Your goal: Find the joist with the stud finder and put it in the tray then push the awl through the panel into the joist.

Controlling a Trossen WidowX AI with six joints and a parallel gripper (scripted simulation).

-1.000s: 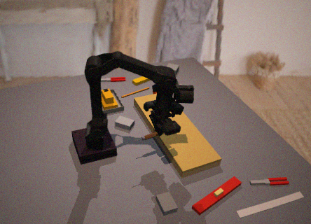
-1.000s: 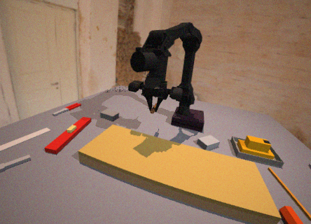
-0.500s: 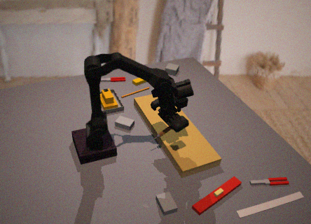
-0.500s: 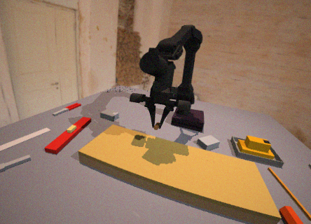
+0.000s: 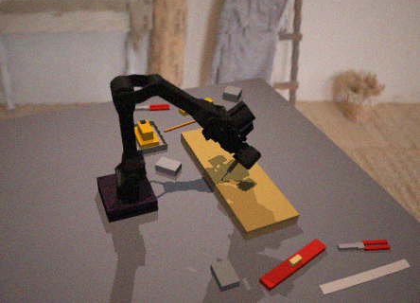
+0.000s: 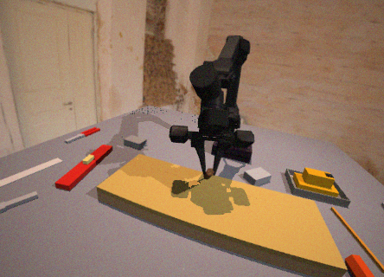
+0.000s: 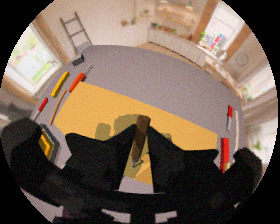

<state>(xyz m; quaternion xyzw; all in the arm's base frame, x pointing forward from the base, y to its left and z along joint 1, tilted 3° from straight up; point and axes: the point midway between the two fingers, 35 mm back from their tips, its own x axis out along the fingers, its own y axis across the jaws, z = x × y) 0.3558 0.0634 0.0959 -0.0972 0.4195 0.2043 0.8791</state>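
The awl lies 4 cm behind my gripper tip, 3 cm below it and 2 cm to the right of it. Round my gripper tip: pencil: 35 cm to the left, 13 cm behind, 11 cm below; then red level: 37 cm to the right, 9 cm below, 5 cm ahead; then grey tray: 29 cm behind, 28 cm to the left, 10 cm below.
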